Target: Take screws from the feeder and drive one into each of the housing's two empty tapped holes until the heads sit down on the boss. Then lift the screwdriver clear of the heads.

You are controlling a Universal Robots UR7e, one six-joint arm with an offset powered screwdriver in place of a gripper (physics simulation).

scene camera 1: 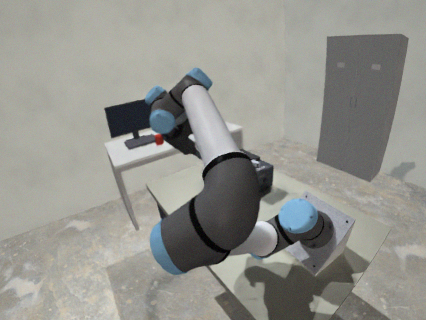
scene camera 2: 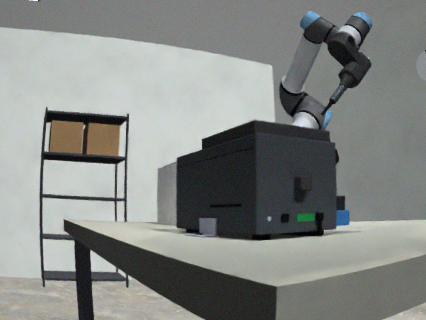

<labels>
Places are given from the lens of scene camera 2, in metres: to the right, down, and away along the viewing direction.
screw feeder (scene camera 2: 263, 179): 0.07, 0.03, 0.54
</labels>
